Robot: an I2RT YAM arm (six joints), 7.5 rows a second.
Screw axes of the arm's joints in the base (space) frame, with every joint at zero. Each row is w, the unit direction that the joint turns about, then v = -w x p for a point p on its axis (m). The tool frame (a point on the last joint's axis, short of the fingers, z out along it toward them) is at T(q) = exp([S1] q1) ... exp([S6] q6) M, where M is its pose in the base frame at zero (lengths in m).
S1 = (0, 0, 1, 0, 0, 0)
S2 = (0, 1, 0, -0.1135, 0, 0.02)
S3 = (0, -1, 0, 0.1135, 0, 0.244)
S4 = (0, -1, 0, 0.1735, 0, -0.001)
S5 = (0, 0, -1, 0, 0.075, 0)
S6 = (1, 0, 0, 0, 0.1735, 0)
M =
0 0 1 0.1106
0 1 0 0
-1 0 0 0.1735
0 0 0 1
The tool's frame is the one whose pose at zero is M.
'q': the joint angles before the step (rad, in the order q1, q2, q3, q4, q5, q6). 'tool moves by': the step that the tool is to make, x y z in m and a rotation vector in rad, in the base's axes. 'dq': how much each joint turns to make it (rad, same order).
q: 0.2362 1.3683 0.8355 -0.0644 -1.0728 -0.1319
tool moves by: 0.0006 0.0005 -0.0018 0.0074 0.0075 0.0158
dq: 0.0002 0.0085 0.0004 -0.0003 -0.0180 -0.0031
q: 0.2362 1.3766 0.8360 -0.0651 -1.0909 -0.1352
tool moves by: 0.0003 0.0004 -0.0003 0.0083 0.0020 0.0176
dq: 0.0000 0.0052 0.0032 -0.0041 -0.0193 -0.0067
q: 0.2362 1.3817 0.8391 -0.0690 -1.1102 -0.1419
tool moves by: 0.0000 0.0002 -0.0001 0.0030 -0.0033 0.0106
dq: 0.0001 0.0022 0.0020 -0.0047 -0.0098 -0.0097
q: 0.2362 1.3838 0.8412 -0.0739 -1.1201 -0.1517
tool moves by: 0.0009 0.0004 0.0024 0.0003 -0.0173 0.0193
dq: -0.0001 0.0043 0.0164 -0.0254 -0.0136 -0.0335
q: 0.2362 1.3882 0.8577 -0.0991 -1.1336 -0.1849
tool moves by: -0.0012 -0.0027 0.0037 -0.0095 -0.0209 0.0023
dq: -0.0083 -0.0101 0.0129 -0.0425 -0.0001 -0.0415
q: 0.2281 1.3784 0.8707 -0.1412 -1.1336 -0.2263
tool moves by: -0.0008 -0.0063 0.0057 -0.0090 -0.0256 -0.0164
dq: -0.0209 -0.0171 0.0123 -0.0364 0.0051 -0.0331
